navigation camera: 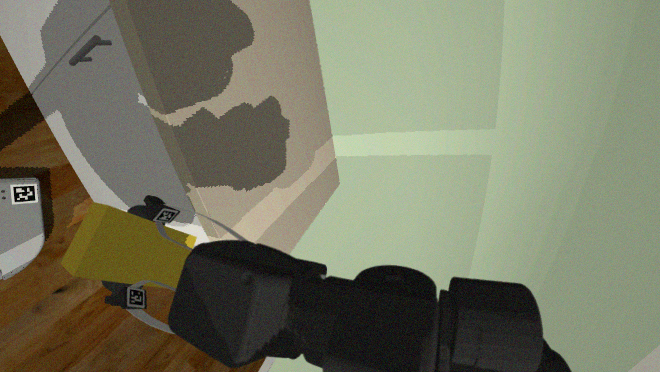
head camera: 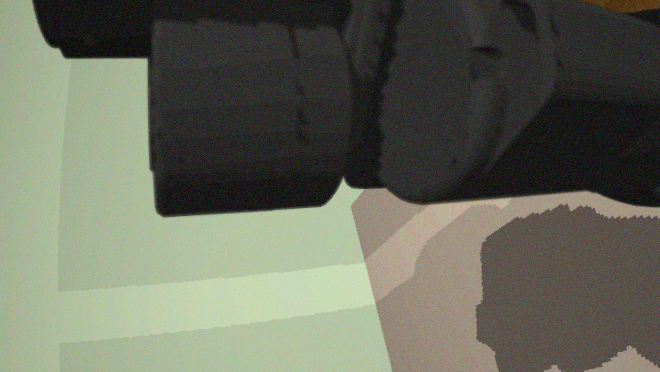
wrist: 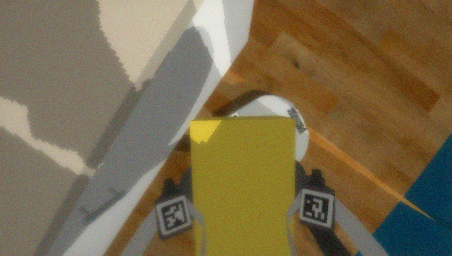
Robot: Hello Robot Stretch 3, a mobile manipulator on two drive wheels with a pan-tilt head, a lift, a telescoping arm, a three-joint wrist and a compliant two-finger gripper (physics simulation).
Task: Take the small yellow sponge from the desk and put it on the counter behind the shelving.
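Places are measured from the robot's base along level axes (x right, y ahead, z up), in millimetres.
Where they show: gripper, fingertip midpoint: (navigation camera: 127, 245).
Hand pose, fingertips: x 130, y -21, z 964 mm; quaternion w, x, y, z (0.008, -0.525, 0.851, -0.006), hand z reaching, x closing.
After its pixels a point has its place.
The yellow sponge (navigation camera: 132, 247) @[x 118, y -12, z 1008 mm] (wrist: 244, 185) is held between the two fingertips of my gripper (navigation camera: 137, 252) @[x 130, y -21, z 964 mm] (wrist: 241, 179) @[x 130, y -21, z 964 mm], which is shut on it. In the navigation camera view they are at the lower left, out past the near end of the beige counter top (navigation camera: 300, 75) @[x 595, y 345, z 910 mm] (wrist: 35, 60) (head camera: 430, 310) @[x 649, y 175, z 911 mm], beside its front edge. In the wrist view the counter lies to the left of the sponge, and floor shows around the sponge's far end. The head camera view shows the dark wrist parts close up; the sponge and fingertips do not show there. The desk and shelving cannot be made out.
The counter's grey-white front with a dark handle (navigation camera: 85, 51) @[x 146, y 261, z 758 mm] (wrist: 102, 205) faces the wooden floor (navigation camera: 65, 320) @[x 205, y -534, z 0 mm] (wrist: 350, 65). The robot's base (navigation camera: 17, 225) @[x 107, y -98, z 160 mm] (wrist: 272, 106) stands on that floor near the front. A pale green wall (head camera: 200, 240) @[x 922, y 50, z 1221 mm] (navigation camera: 410, 200) @[x 970, y -59, z 1201 mm] adjoins the counter. A blue area (wrist: 425, 200) is at the wrist view's right.
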